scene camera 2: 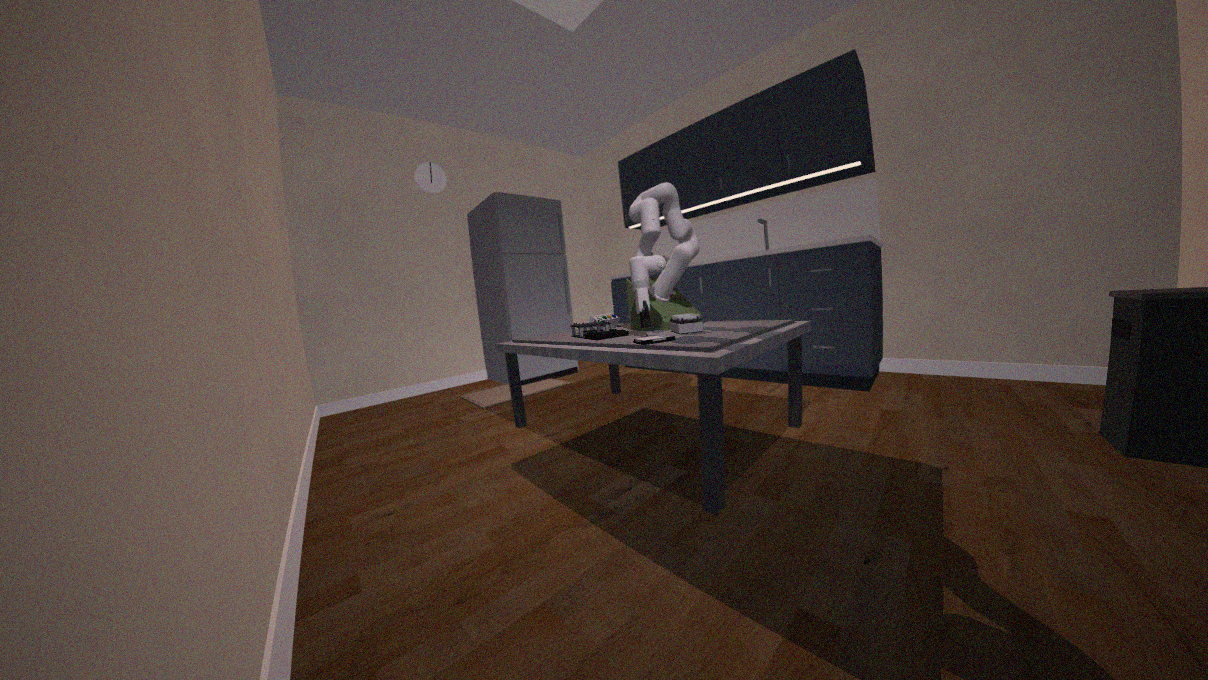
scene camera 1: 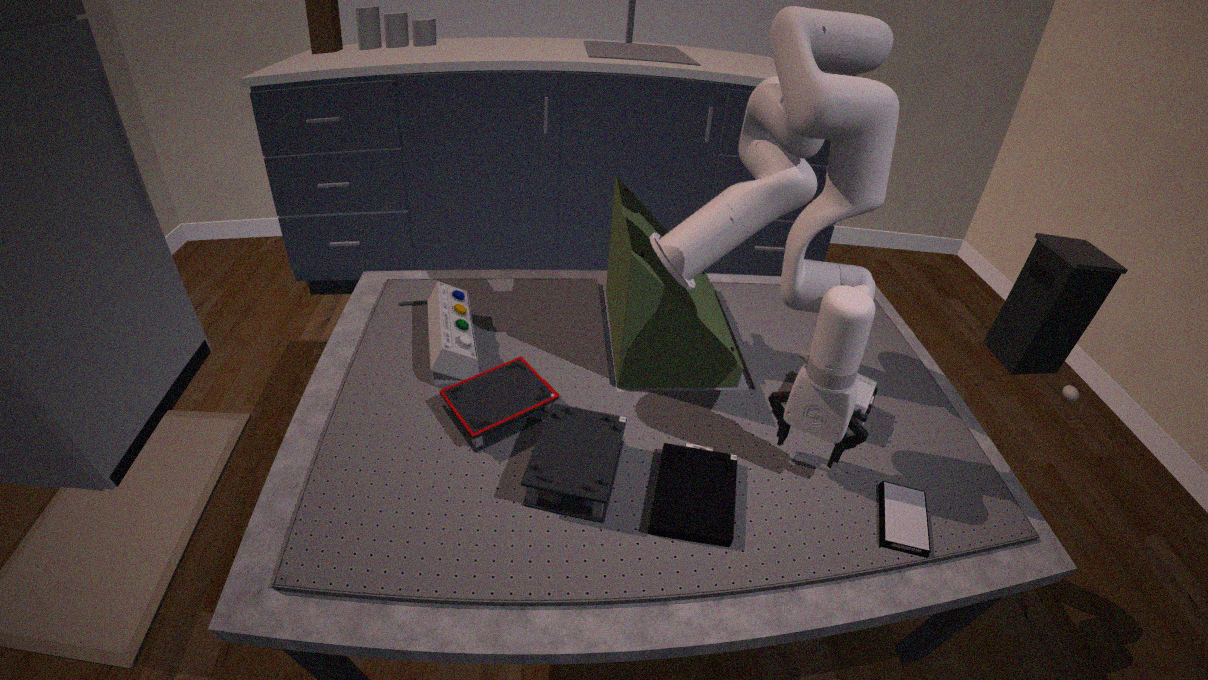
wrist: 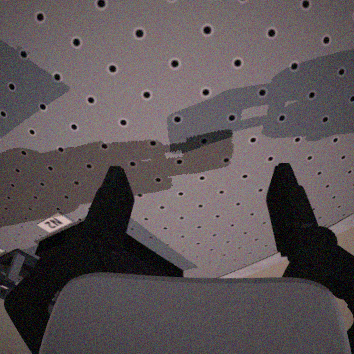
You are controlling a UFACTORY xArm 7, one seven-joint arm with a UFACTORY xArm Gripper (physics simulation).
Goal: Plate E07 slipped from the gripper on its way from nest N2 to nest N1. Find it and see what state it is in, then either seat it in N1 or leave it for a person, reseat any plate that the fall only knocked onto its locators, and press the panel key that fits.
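Places are measured from the arm's base along level axes (x ahead, y left, z up), in millimetres.
Pixels of known places: gripper, fingertip midpoint: (scene camera 2: 646, 327) (scene camera 1: 806, 451) (wrist: 198, 181); arm's base at its link origin: (scene camera 2: 658, 293) (scene camera 1: 670, 262).
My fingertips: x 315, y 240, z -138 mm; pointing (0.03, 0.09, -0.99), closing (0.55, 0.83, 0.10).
Note:
For each thing: its middle in the pictures, then the offset to it from my fingertips. "pt": a spot on its surface instead. Level surfaces: height alone.
- thin plate at the middle of its body: (scene camera 1: 904, 517) (scene camera 2: 654, 339) dy +166, dx +111, dz -28 mm
- red-rimmed dark unit at the middle of its body: (scene camera 1: 499, 401) (scene camera 2: 594, 327) dy -513, dx -66, dz -12 mm
- dark grey unit at the middle of its body: (scene camera 1: 576, 458) (wrist: 37, 291) (scene camera 2: 590, 328) dy -370, dx +49, dz -1 mm
- flat black unit at the middle of its body: (wrist: 112, 266) (scene camera 1: 695, 492) (scene camera 2: 606, 334) dy -187, dx +77, dz -22 mm
- label reading N2 at a spot on its surface: (wrist: 55, 223) pt dy -173, dx -17, dz -33 mm
- panel at the middle of its body: (scene camera 1: 450, 328) (scene camera 2: 604, 321) dy -643, dx -224, dz +7 mm
- perforated board at its surface level: dz -35 mm
- table at its surface level: dz -48 mm
My gripper (scene camera 1: 807, 451) (scene camera 2: 644, 326) (wrist: 198, 181) is open and empty above the perforated board. A thin plate (scene camera 1: 904, 516) (scene camera 2: 655, 339) with a black rim and pale top lies flat at the front right, apart from the gripper. A red-rimmed dark unit (scene camera 1: 498, 395), a dark grey unit (scene camera 1: 576, 456) and a flat black unit (scene camera 1: 694, 492) stand in a row to its left. A label reading N2 (wrist: 55, 223) shows at lower left in the wrist view. The panel (scene camera 1: 453, 333) has blue, yellow, green and white keys. Plate markings are unreadable in the scene views.
A green angular block (scene camera 1: 667, 329) stands around the arm's base. A pale box (scene camera 1: 863, 393) (scene camera 2: 686, 323) is behind the gripper. The perforated board (scene camera 1: 405, 523) lies on the table (scene camera 1: 507, 629). A black cabinet (scene camera 1: 1056, 304) and a small ball (scene camera 1: 1070, 392) are on the floor at right.

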